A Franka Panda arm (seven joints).
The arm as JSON. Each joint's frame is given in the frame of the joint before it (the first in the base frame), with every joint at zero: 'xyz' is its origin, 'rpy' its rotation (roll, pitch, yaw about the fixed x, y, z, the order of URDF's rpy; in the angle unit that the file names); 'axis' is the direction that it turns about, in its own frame. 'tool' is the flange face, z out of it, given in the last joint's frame.
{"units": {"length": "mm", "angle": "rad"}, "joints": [
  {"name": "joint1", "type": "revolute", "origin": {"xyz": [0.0, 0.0, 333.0], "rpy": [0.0, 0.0, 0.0]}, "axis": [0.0, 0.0, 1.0]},
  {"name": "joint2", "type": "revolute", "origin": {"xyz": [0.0, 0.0, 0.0], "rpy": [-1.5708, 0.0, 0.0]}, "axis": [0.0, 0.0, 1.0]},
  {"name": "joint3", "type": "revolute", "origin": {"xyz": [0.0, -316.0, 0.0], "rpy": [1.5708, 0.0, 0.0]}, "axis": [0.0, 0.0, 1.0]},
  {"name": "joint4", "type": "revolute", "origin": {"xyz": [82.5, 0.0, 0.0], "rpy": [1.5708, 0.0, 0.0]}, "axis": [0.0, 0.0, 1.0]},
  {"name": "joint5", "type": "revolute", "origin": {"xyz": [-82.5, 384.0, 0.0], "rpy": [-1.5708, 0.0, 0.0]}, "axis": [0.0, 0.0, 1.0]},
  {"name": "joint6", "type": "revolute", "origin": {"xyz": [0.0, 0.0, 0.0], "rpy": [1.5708, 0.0, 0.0]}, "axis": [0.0, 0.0, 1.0]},
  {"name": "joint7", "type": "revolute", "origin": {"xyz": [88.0, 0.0, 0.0], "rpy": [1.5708, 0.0, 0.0]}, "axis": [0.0, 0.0, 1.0]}
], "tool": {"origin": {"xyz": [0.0, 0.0, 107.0], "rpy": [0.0, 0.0, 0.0]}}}
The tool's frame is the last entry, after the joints.
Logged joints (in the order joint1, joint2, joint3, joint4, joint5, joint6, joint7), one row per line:
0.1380, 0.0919, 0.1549, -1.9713, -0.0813, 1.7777, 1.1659
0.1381, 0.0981, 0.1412, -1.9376, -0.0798, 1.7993, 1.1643
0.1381, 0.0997, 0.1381, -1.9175, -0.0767, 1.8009, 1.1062
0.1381, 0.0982, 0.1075, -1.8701, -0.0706, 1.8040, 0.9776
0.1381, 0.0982, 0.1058, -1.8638, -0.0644, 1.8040, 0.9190
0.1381, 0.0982, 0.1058, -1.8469, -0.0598, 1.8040, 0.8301
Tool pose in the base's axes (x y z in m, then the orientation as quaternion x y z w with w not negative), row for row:
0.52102, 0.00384, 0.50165, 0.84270, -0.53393, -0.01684, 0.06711
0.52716, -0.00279, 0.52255, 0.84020, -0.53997, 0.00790, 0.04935
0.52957, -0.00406, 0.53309, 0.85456, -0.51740, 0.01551, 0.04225
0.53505, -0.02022, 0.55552, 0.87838, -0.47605, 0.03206, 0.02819
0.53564, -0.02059, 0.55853, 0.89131, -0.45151, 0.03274, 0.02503
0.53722, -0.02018, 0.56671, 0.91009, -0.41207, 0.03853, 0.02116
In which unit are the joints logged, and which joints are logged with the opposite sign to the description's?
The joints are logged in radians. Opposite sign: joint1, joint2.
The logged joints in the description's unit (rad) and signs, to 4 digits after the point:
-0.1380, -0.0919, 0.1549, -1.9713, -0.0813, 1.7777, 1.1659
-0.1381, -0.0981, 0.1412, -1.9376, -0.0798, 1.7993, 1.1643
-0.1381, -0.0997, 0.1381, -1.9175, -0.0767, 1.8009, 1.1062
-0.1381, -0.0982, 0.1075, -1.8701, -0.0706, 1.8040, 0.9776
-0.1381, -0.0982, 0.1058, -1.8638, -0.0644, 1.8040, 0.9190
-0.1381, -0.0982, 0.1058, -1.8469, -0.0598, 1.8040, 0.8301

